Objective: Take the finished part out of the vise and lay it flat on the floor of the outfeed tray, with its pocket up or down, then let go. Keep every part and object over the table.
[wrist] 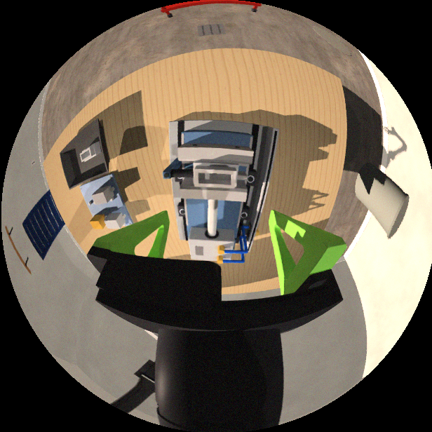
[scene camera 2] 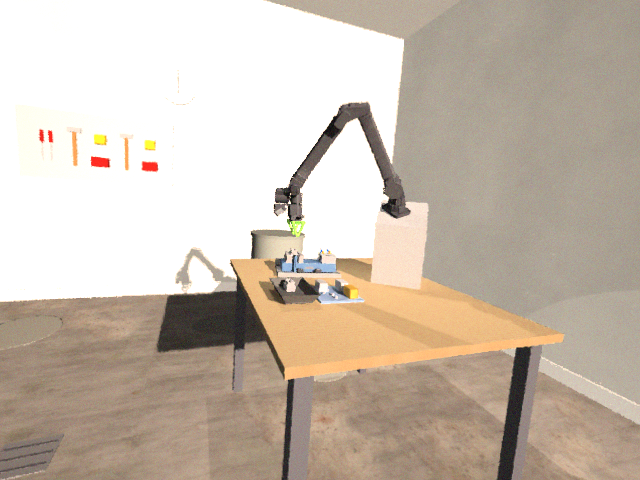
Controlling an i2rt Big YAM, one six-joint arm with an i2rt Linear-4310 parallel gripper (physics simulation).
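Seen in the pictures: gripper, between the fingertips: [scene camera 2: 295,235]; arm's base, origin of its link: [scene camera 2: 396,210].
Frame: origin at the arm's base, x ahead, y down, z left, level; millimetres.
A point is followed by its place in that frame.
The grey finished part [wrist: 215,168] [scene camera 2: 291,252] {x 451, y 230, z -167 mm} sits between the jaws of the blue and grey vise [wrist: 215,152] [scene camera 2: 311,265] {x 364, y 283, z -118 mm}, with its rectangular pocket up. My gripper [wrist: 218,215] [scene camera 2: 296,233] {x 427, y 151, z -195 mm} is wide open and empty, pointing down above the vise. In the wrist view its green fingers stand apart, lower in the picture than the part. The dark outfeed tray [wrist: 70,165] [scene camera 2: 299,298] {x 561, y 305, z 275 mm} is at the left in the wrist view and in front of the vise in the scene view. Another grey pocketed part [wrist: 89,153] [scene camera 2: 288,284] {x 556, y 296, z 132 mm} is inside the tray.
A light blue mat [wrist: 124,212] [scene camera 2: 338,299] {x 399, y 326, z 253 mm} beside the tray holds grey blocks [wrist: 104,195] [scene camera 2: 321,286] {x 428, y 304, z 156 mm} and a yellow block [wrist: 97,221] [scene camera 2: 351,291] {x 347, y 299, z 253 mm}. Blue hoses [wrist: 244,242] with yellow fittings rise at the vise's end. The arm stands on a pale pedestal [scene camera 2: 398,253] {x 40, y 184, z 105 mm}. A grey bin [scene camera 2: 271,245] stands beyond the table.
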